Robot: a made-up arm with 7 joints.
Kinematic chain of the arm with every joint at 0, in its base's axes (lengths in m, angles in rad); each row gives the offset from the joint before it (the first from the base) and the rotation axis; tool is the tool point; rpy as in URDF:
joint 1: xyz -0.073 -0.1 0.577 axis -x
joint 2: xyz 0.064 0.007 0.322 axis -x
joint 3: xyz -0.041 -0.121 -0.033 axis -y
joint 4: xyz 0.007 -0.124 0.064 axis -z
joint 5: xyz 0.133 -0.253 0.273 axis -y
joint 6: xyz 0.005 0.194 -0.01 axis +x
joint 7: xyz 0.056 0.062 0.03 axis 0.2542 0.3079 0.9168
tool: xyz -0.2 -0.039 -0.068 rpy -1.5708 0 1.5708
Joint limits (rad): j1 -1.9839..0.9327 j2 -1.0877..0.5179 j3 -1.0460..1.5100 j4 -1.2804..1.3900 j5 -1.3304..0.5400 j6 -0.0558..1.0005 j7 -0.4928..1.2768
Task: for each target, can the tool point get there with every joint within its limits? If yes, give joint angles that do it. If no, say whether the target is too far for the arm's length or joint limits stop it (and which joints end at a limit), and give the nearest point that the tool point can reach.
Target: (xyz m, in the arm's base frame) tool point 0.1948 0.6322 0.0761
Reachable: no: joint limits stop it (at a limit: joint 1, joint 2, joint 5, joint 7) | nearest point 0.1292 0.0739 0.2060 | short by 0.577 m
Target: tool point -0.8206 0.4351 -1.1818
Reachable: no: too far | nearest point -0.2872 -0.1559 -0.0209 | short by 1.408 m
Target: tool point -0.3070 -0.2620 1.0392
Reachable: yes | joints 0.4103 -0.1794 1.0206 0.5275 -0.1403 0.8066 0.5205
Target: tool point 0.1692 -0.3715 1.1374
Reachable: yes | joints -0.0626 0.1734 -0.7240 -0.1829 -0.2024 0.3143 0.0671
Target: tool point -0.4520 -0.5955 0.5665
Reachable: yes | joints -0.9053 -0.0033 1.2080 0.9669 -0.9105 0.1655 0.3774
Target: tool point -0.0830 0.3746 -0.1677
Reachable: no: joint limits stop it (at a limit: joint 1, joint 2, joint 5, joint 6) | nearest point -0.0708 0.0272 0.0789 | short by 0.426 m
